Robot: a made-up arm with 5 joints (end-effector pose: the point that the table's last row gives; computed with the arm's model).
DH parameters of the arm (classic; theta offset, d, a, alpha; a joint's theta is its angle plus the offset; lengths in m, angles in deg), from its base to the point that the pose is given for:
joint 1: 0 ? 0 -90
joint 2: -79.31 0 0.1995 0
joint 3: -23.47 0 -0.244 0
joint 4: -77.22 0 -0.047 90
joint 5: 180 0.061 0 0
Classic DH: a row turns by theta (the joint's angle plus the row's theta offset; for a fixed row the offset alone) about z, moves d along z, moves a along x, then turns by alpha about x.
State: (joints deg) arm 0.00 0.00 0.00 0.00 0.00
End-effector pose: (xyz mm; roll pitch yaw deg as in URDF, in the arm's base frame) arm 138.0 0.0 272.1 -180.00 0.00 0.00
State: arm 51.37 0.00 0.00 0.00 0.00
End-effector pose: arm 86.1 107.8 272.1 -180.00 0.00 51.37
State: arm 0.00 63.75 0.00 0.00 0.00
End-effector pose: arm -31.3 0.0 205.7 -180.00 63.75 0.00
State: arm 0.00 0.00 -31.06 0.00 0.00
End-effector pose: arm 277.7 0.0 367.0 -180.00 -31.06 0.00
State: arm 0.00 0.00 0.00 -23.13 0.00
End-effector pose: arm 158.2 0.0 295.4 -180.00 -23.13 0.00
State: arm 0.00 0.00 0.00 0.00 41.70
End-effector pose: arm 138.0 0.0 272.1 -180.00 0.00 -41.70
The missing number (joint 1, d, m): 0.375
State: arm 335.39 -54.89 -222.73 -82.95 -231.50
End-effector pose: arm -291.1 133.3 372.4 -179.55 0.35 -153.11
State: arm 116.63 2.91 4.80 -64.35 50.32
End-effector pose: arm -65.1 129.9 331.6 -130.55 -32.23 51.15
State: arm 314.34 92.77 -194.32 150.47 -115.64
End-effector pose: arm 280.4 -287.0 353.6 -134.04 -19.04 61.85
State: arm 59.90 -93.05 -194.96 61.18 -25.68
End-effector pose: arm -242.7 -418.7 284.1 -24.79 41.09 -155.20
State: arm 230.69 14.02 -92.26 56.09 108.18
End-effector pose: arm -249.5 -304.8 521.8 -158.86 6.76 123.77
